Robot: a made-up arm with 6 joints.
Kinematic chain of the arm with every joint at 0, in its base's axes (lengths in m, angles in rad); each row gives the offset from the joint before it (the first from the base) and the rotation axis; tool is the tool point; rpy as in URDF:
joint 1: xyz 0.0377 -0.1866 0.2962 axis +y
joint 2: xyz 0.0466 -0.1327 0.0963 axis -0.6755 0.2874 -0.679
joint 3: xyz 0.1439 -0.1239 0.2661 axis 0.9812 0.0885 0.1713
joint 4: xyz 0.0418 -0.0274 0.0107 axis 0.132 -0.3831 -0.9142
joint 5: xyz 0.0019 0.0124 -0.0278 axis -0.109 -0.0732 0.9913
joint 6: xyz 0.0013 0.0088 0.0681 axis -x
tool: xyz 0.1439 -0.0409 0.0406 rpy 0 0 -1.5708
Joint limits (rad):
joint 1: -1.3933..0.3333
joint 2: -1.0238..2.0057
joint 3: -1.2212..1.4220
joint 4: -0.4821..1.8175
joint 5: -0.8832..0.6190
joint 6: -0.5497..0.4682
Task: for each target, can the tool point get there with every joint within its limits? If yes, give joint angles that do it. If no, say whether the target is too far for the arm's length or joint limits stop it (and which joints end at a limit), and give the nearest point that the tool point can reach.
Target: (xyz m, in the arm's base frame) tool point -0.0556 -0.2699 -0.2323
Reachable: no: joint limits stop it (at a limit: joint 1, joint 3, joint 5) | nearest point -0.2635 -0.4108 0.4296 | short by 0.708 m
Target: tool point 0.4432 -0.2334 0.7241
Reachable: yes | joints 0.1533 1.1865 -1.0047 1.6084 0.3039 -0.2298
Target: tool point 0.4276 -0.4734 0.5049
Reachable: yes | joints 0.0257 -0.6614 1.2141 0.5685 -0.3071 -0.3557
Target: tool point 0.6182 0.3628 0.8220
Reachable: no: too far | nearest point 0.4427 -0.1844 0.6631 | short by 0.596 m
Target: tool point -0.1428 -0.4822 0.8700
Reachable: yes | joints -0.6988 0.7738 0.1203 1.1516 -0.0111 0.3881
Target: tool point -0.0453 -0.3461 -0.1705
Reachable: no: joint limits stop it (at a limit: joint 1, joint 3, joint 5) | nearest point -0.2507 -0.4369 0.4291 | short by 0.640 m
